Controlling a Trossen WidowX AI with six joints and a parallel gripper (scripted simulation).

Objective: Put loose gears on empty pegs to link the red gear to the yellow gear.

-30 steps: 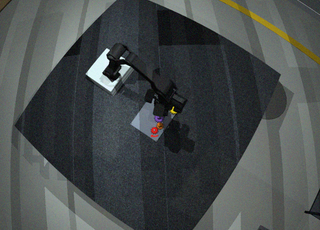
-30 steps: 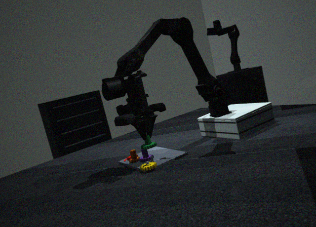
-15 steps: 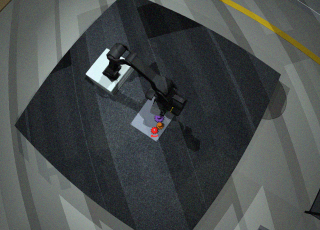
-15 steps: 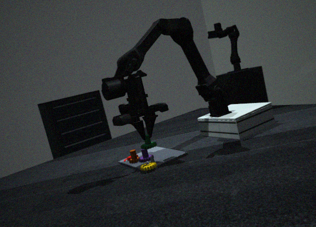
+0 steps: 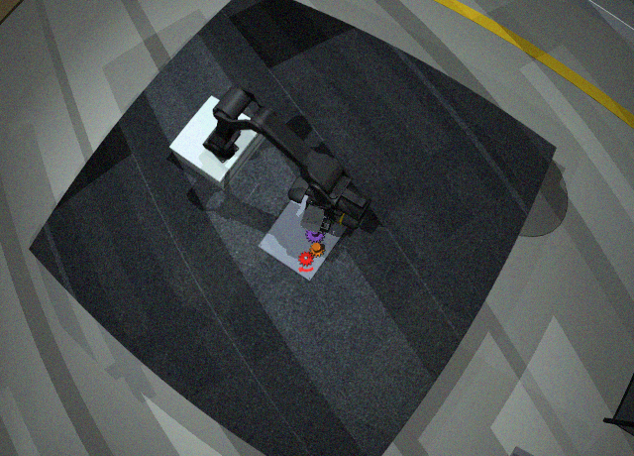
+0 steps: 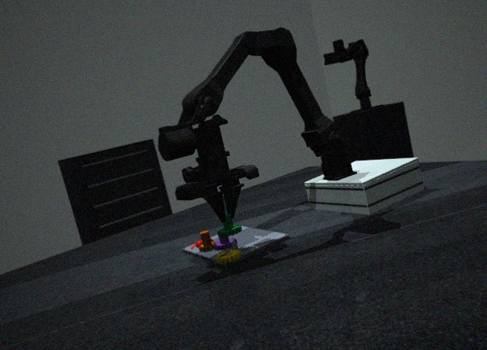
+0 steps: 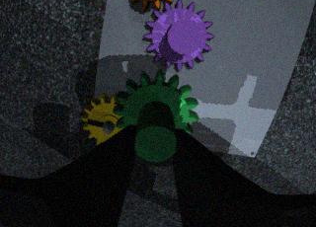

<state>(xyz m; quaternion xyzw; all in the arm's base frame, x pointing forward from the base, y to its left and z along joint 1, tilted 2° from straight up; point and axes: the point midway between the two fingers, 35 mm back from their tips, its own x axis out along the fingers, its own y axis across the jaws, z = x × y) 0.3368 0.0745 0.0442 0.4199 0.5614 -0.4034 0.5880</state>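
Now: gripper tip 50 mm to the left of the purple gear and 50 mm above it. Round my gripper tip: orange gear (40 mm ahead, 80 mm to the right, 50 mm below); then yellow gear (30 mm ahead, 40 mm to the left, 60 mm below); then green gear (10 mm below).
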